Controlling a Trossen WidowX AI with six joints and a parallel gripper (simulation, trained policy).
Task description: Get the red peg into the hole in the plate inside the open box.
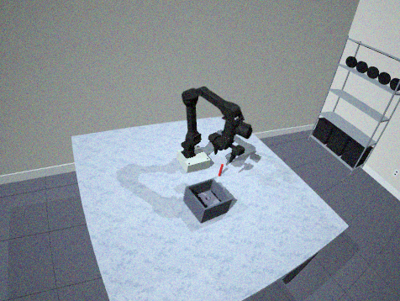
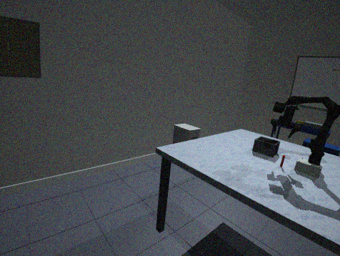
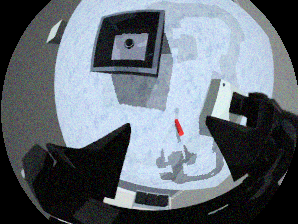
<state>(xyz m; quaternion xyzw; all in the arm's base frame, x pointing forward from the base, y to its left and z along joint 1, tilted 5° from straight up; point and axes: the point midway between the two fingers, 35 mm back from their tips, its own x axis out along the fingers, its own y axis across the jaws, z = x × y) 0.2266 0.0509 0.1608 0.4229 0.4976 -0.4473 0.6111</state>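
Right now my gripper tip is 140 mm above the red peg, 70 mm to the right of it and 60 mm past it. Round my gripper tip: plate 140 mm to the right, 140 mm below, 110 mm ahead; grey box 160 mm below, 140 mm to the right, 110 mm ahead.
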